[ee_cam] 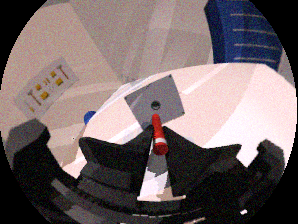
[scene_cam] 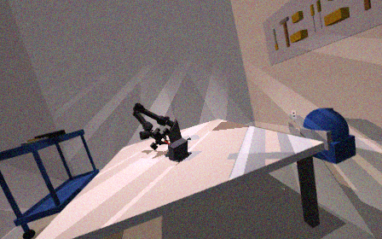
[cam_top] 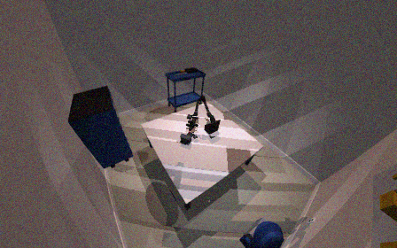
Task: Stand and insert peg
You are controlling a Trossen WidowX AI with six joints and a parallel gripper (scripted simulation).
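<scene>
My gripper tip is now 90 mm short of the sloped panel, 70 mm to the right of it and 40 mm above it. Round my gripper tip: red peg (10 mm to the right, 10 mm behind, 10 mm above).
</scene>
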